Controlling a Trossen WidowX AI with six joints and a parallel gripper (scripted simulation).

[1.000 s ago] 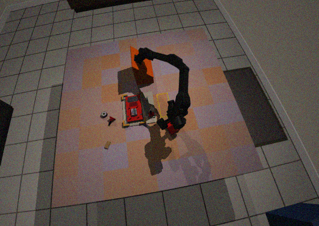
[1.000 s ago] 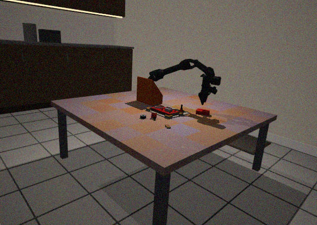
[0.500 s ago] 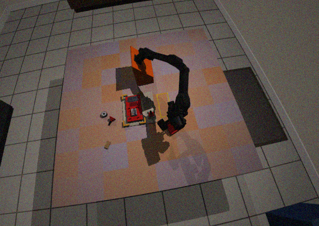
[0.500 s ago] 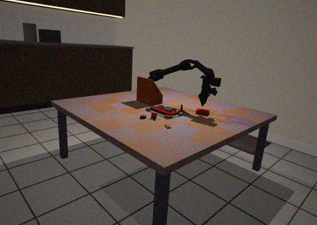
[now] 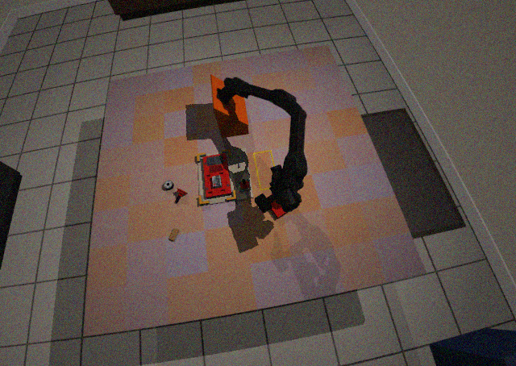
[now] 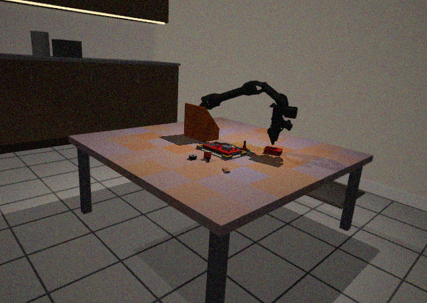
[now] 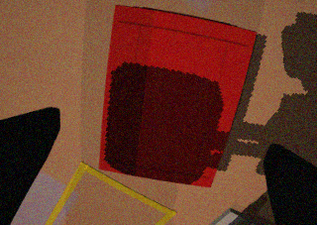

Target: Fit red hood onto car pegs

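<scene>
Right now my gripper tip is 40 mm above the red hood. From my gripper tip the other things lie so: light jig plate (240 mm to the right, 140 mm behind, 50 mm below); tan block (430 mm to the right, 110 mm ahead, 60 mm below); small wheel (480 mm to the right, 110 mm behind, 50 mm below).
</scene>
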